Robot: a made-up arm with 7 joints.
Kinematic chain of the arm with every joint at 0, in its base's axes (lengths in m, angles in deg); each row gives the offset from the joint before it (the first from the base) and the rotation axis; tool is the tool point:
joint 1: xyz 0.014 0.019 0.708 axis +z
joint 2: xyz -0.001 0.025 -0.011 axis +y
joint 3: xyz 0.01 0 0.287 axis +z
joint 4: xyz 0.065 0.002 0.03 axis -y
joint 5: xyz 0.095 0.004 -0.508 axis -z
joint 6: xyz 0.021 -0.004 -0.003 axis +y
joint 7: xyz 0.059 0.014 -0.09 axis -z
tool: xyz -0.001 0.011 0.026
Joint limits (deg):
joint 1: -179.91..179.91
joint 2: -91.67..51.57
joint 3: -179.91..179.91
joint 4: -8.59..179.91
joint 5: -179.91..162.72
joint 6: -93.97..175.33
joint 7: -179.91..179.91
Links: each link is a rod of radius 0.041 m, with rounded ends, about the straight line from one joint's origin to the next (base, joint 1, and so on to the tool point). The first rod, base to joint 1, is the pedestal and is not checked.
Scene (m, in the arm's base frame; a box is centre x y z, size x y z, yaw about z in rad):
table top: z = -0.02
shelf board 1: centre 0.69 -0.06 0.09 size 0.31 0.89 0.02 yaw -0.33
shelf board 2: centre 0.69 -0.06 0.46 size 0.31 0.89 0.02 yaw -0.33
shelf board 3: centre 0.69 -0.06 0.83 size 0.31 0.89 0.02 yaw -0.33
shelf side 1: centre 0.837 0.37 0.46 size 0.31 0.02 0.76 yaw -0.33
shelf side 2: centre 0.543 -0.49 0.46 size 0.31 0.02 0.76 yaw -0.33
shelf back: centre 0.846 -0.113 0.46 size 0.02 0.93 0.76 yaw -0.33
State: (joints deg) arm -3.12 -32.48 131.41 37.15 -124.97 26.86 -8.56
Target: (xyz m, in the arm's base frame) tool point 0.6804 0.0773 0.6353
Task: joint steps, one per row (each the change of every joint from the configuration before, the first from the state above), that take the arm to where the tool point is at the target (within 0.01 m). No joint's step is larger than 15 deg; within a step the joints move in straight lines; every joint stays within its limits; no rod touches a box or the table.
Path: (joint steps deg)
1: -14.26 -3.33 -3.84 4.18 0.00 1.38 0.26
2: -14.27 -3.33 -3.84 4.18 0.00 1.39 0.26
3: -14.26 -3.32 -3.84 4.18 0.00 1.38 0.27
4: -14.26 -3.33 -3.84 4.19 0.01 1.39 0.26
5: -14.26 -3.33 -3.84 4.18 0.00 1.38 0.26
6: -14.27 -3.33 -3.84 4.18 0.00 1.38 0.26
7: -14.26 -3.32 -3.84 4.18 0.00 1.39 0.26

